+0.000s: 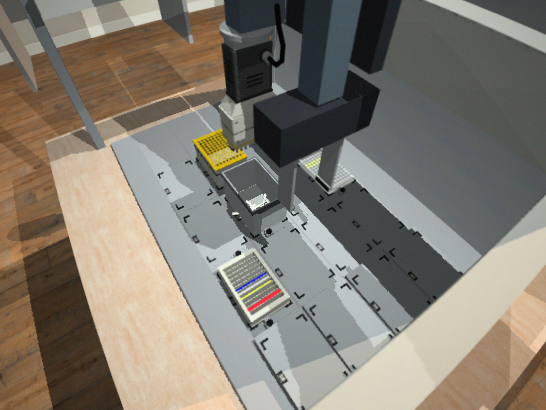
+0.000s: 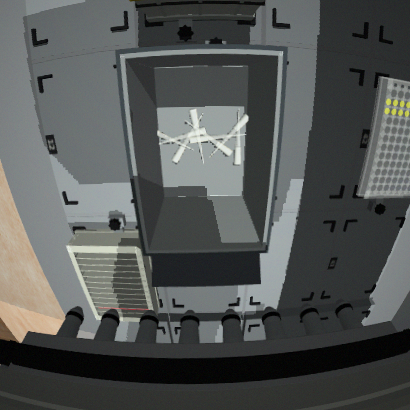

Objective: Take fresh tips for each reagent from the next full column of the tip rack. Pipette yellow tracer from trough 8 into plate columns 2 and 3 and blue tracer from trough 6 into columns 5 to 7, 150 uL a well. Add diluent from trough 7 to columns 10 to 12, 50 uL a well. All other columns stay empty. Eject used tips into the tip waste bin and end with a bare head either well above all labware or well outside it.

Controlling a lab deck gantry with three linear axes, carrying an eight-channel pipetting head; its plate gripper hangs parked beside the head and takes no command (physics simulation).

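The pipetting head [image 1: 240,122] hangs high near the waste bin [image 1: 243,176] [image 2: 202,85]; its nozzles [image 2: 190,327] are bare. Several white used tips [image 1: 257,201] [image 2: 197,135] lie crossed on the bin floor. The yellow tip rack [image 1: 212,145] stands behind the bin, partly hidden; its remaining columns cannot be counted. The plate [image 1: 346,175] [image 2: 390,150] shows yellow liquid in columns 2 and 3; it is partly hidden or cut off. The trough rack [image 1: 267,309] [image 2: 105,249] holds blue, yellow and red strips. The parked plate gripper [image 1: 307,197] is open and empty, fingers wide apart.
The dark gripper carriage [image 1: 305,125] hangs beside the head, its fingers reaching down between the bin and the plate. The wooden table edge [image 1: 100,240] runs along the left of the deck. The cream frame beam [image 1: 480,295] crosses the lower right.
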